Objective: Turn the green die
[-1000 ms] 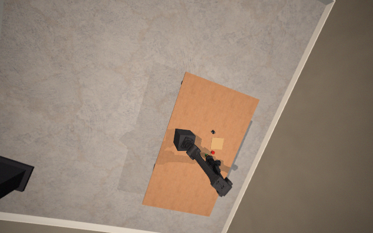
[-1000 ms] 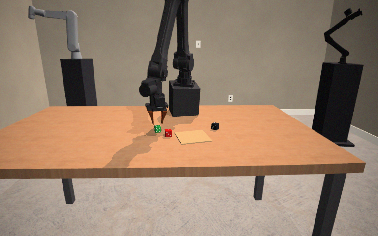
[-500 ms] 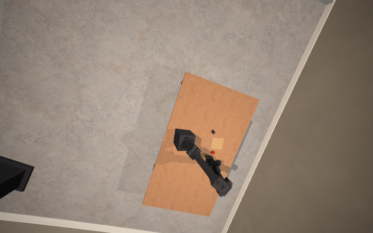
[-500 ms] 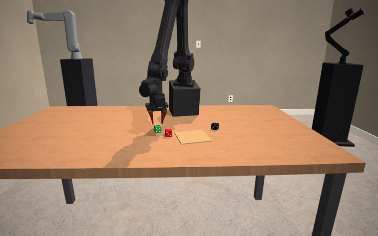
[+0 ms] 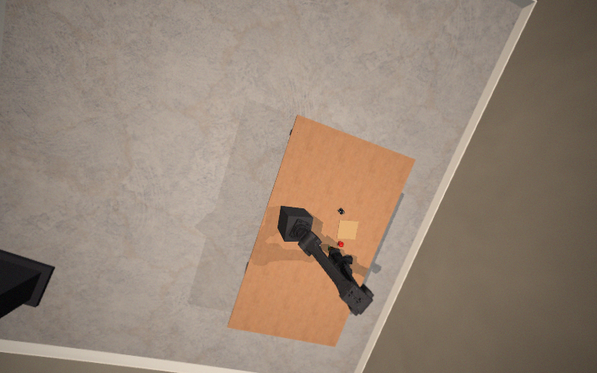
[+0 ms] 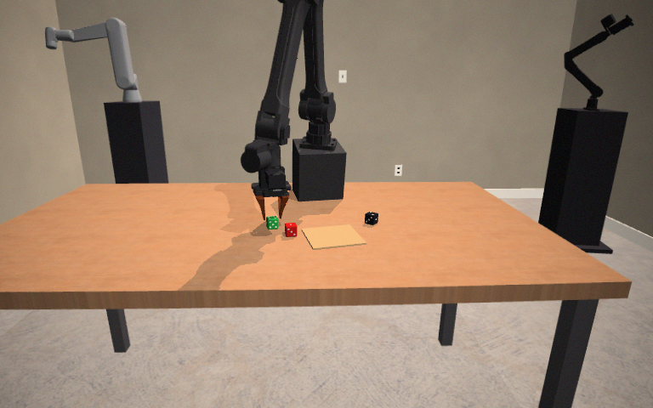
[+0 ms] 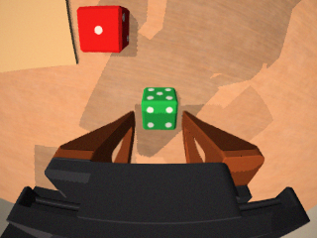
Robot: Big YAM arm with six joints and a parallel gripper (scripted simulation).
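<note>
Now: hand 2 cm above the green die. The rest, counted from my hand: red die: 5 cm ahead, 6 cm to the left, 2 cm below; then tan mat: 5 cm ahead, 18 cm to the left, 3 cm below; then black die: 8 cm behind, 28 cm to the left, 2 cm below.
</note>
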